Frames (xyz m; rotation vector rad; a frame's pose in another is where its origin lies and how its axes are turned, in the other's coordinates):
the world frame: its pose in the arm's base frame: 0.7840 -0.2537 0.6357 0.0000 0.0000 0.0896
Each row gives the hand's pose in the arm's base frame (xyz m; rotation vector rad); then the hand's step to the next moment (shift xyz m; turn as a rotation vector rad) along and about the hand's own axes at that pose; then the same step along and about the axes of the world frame.
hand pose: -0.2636 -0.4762 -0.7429 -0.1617 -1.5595 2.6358
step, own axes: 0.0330 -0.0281 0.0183 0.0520 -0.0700 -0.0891
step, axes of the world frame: -0.0345 0.0046 0.0317 -0.0287 0.1202 0.0161
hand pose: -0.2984 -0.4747 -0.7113 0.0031 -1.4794 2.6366
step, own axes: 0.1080 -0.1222 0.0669 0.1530 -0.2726 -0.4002
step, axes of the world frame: -0.0964 0.0259 0.1453 -0.0564 0.5037 0.0317
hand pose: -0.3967 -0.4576 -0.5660 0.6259 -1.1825 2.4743
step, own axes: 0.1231 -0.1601 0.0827 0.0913 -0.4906 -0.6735
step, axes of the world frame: -0.0058 0.0442 0.2136 0.0609 0.8359 -0.0119
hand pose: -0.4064 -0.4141 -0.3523 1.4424 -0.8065 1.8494
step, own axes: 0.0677 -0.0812 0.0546 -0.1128 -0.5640 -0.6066
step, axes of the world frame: 0.0846 0.0061 0.0835 0.1919 0.7907 -0.1916
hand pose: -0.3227 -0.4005 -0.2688 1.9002 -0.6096 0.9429
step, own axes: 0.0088 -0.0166 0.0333 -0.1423 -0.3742 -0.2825
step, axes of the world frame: 0.0272 -0.0243 -0.0114 0.1221 0.4214 -0.2181
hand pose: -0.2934 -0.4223 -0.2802 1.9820 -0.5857 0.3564
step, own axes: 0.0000 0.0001 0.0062 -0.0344 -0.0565 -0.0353
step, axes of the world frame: -0.0006 -0.0055 -0.0028 0.0074 0.0613 -0.0425
